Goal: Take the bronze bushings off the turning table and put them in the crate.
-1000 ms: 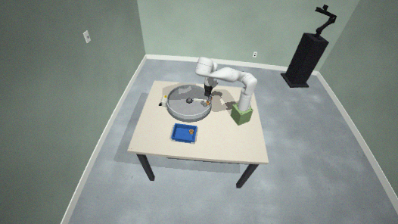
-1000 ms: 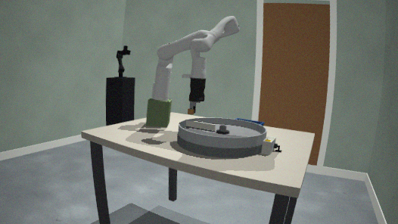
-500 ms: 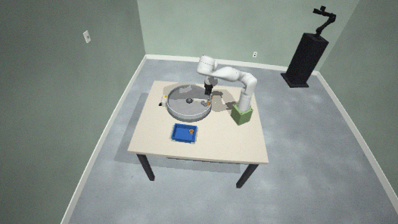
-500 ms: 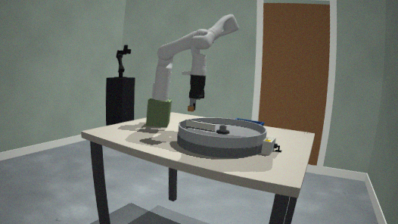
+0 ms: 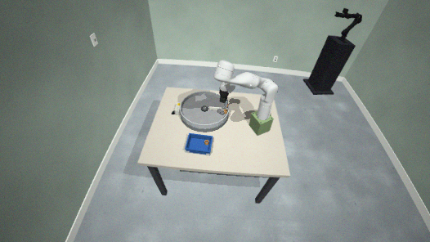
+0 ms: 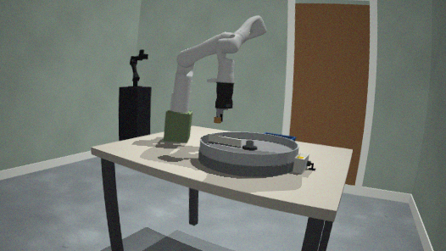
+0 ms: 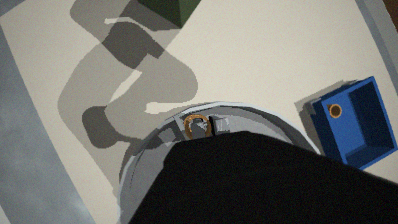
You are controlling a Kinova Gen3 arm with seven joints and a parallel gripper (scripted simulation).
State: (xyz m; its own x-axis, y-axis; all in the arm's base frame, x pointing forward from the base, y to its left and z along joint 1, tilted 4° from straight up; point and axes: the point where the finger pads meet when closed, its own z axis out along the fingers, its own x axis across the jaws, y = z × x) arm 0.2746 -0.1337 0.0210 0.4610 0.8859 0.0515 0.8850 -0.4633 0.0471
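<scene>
Now: the blue crate 230 mm ahead of my hand, 270 mm to the left of it and 140 mm below it. From my hand the other things lie so: grey turning table: 170 mm ahead, 70 mm to the right, 110 mm below.
</scene>
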